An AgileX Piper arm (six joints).
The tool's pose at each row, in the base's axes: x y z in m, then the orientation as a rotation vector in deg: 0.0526, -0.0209, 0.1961, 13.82, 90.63, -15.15; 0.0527, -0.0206, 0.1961, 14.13, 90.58, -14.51; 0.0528, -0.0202, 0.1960, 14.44, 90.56, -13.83; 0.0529, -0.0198, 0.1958, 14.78, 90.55, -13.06; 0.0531, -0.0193, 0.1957, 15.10, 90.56, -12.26; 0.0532, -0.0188, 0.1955, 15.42, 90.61, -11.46; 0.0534, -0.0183, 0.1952, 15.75, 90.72, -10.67; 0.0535, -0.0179, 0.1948, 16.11, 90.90, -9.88; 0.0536, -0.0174, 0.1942, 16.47, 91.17, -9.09; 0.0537, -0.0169, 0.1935, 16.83, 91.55, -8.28; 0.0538, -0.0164, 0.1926, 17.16, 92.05, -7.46; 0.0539, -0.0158, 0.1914, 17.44, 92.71, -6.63; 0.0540, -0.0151, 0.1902, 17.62, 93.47, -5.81
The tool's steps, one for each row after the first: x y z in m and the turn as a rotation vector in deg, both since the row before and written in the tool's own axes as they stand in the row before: 0.0000, 0.0003, 0.0000, -0.21, 0.02, 0.60; 0.0001, 0.0004, 0.0000, -0.24, 0.06, 0.62; 0.0002, 0.0004, 0.0000, -0.28, 0.08, 0.70; 0.0001, 0.0005, 0.0000, -0.31, 0.10, 0.70; 0.0002, 0.0005, 0.0000, -0.31, 0.14, 0.69; 0.0003, 0.0005, 0.0001, -0.30, 0.21, 0.68; 0.0004, 0.0004, 0.0000, -0.28, 0.28, 0.69; 0.0006, 0.0005, 0.0000, -0.28, 0.37, 0.67; 0.0007, 0.0005, 0.0000, -0.29, 0.49, 0.67; 0.0009, 0.0004, 0.0000, -0.31, 0.60, 0.64; 0.0013, 0.0005, 0.0000, -0.35, 0.76, 0.58; 0.0013, 0.0006, 0.0000, -0.40, 0.85, 0.50
